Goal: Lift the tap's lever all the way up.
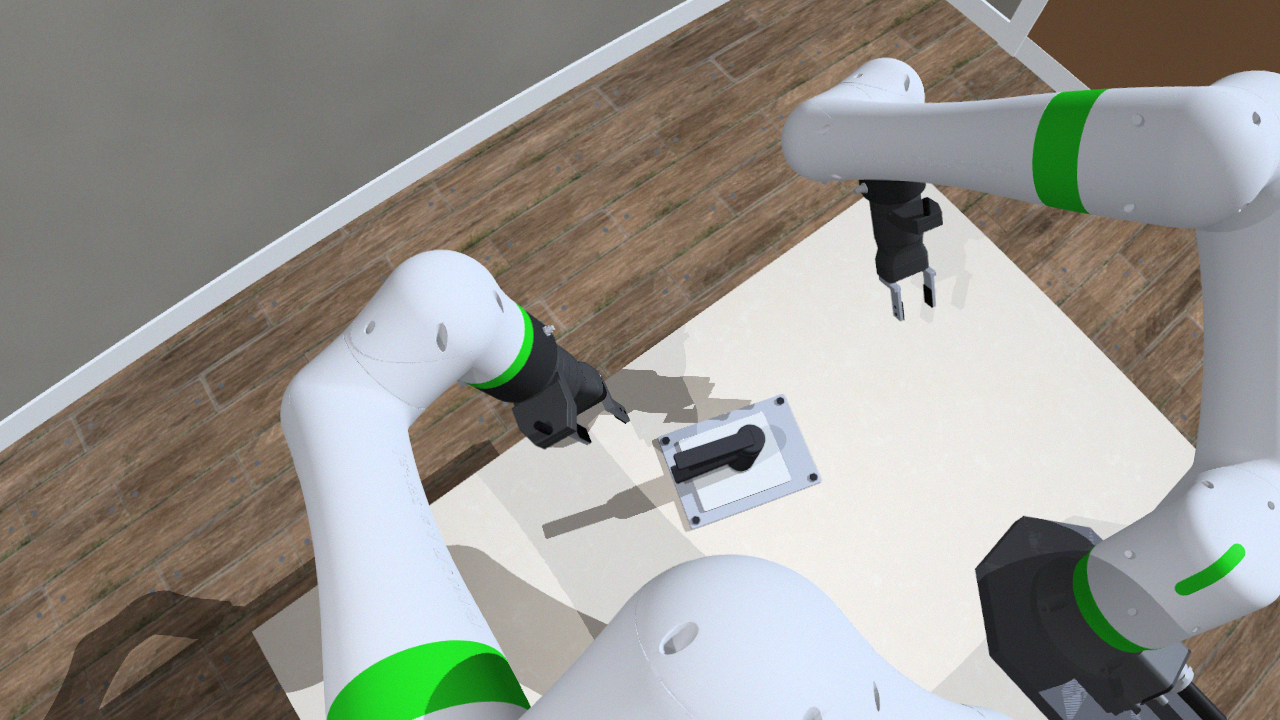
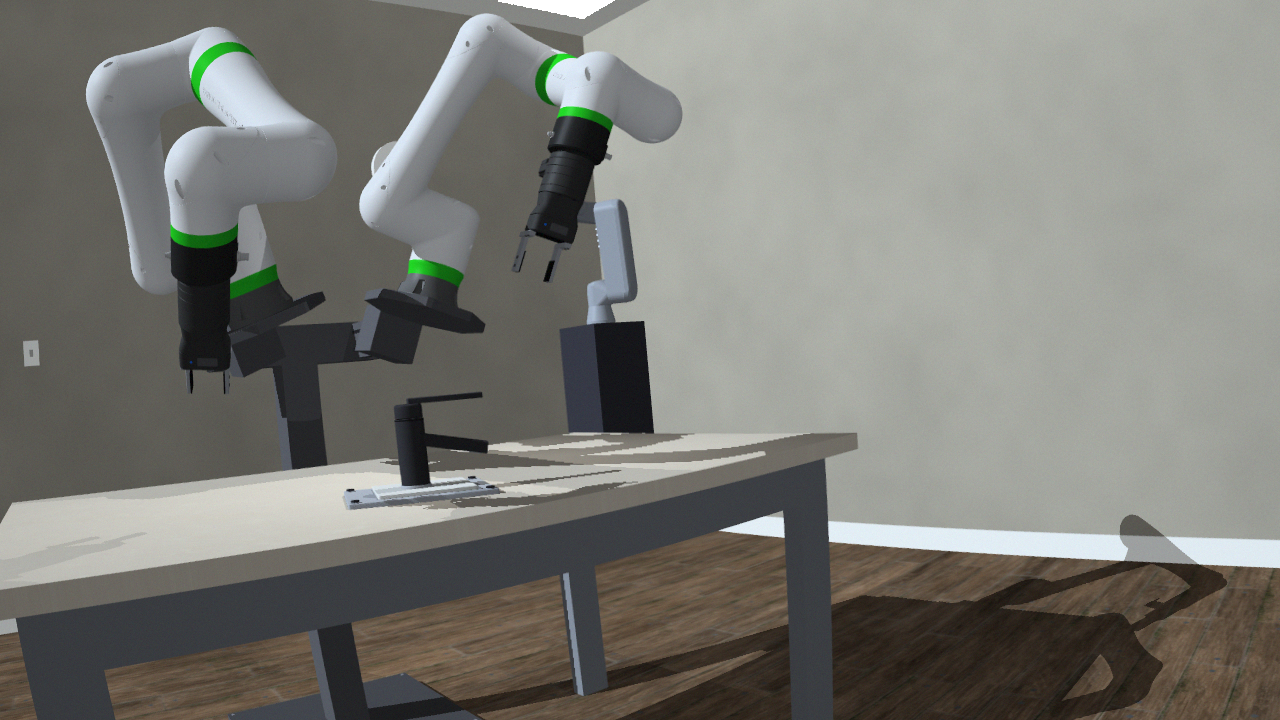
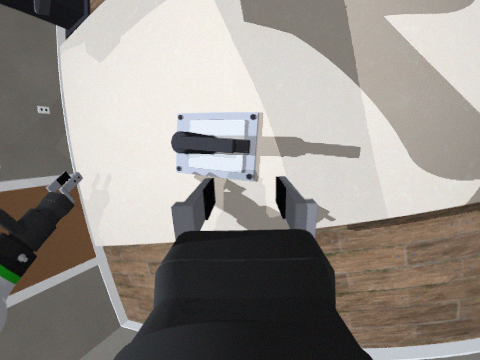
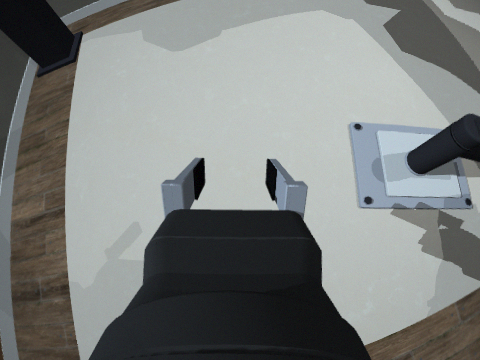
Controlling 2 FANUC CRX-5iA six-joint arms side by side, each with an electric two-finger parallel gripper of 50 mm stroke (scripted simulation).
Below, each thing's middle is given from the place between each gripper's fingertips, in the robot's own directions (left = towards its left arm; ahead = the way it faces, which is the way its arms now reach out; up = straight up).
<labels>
I see the flat black lever point(image 1: 741, 440) 390 mm to the left of my right hand point(image 2: 208, 389) and 60 mm below it. The rest, counted from my right hand: black tap point(image 2: 412, 440) 360 mm to the left, 100 mm below, 10 mm behind; grey base plate point(image 1: 791, 444) 330 mm to the left, 200 mm below, 20 mm behind.
Right now my left hand point(image 2: 531, 276) is 20 cm above the flat black lever, 14 cm to the left of it and 8 cm past it. Also, from my left hand: black tap: 24 cm below, 17 cm to the right, 9 cm behind; then grey base plate: 34 cm below, 20 cm to the right, 10 cm behind.
</labels>
